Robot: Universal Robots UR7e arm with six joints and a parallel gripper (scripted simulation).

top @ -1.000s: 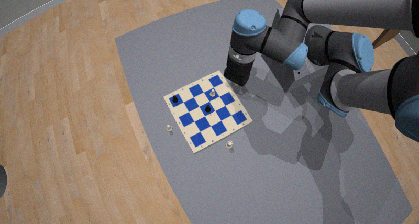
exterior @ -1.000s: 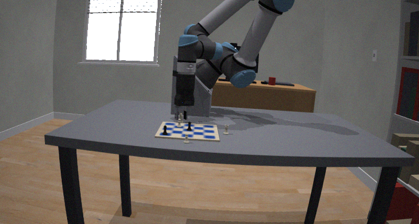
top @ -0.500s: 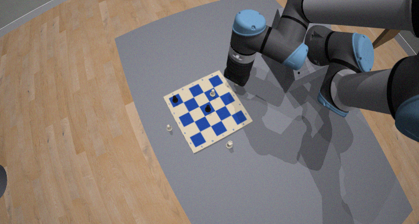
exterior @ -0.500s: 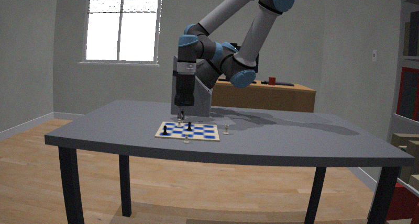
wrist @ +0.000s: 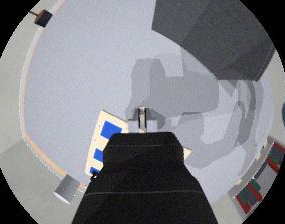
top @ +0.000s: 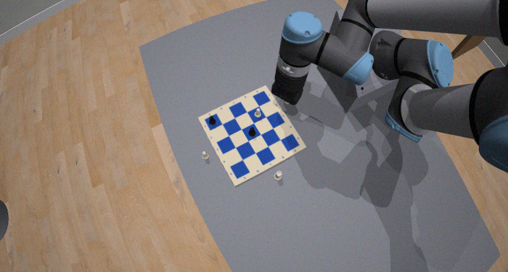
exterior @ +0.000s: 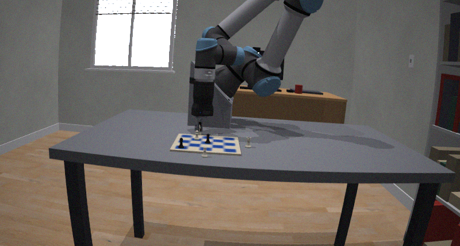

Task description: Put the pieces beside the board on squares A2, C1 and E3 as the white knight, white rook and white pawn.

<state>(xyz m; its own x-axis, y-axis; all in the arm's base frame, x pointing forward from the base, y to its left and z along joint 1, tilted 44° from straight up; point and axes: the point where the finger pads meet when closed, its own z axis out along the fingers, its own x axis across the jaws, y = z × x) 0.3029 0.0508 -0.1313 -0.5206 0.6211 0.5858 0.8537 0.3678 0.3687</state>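
Now: hand 140 mm short of the chessboard, 50 mm to the right of it and 30 mm above it. From my hand the other things lie so: white rook (180 mm to the left, 130 mm ahead, 20 mm below); then white knight (20 mm below).
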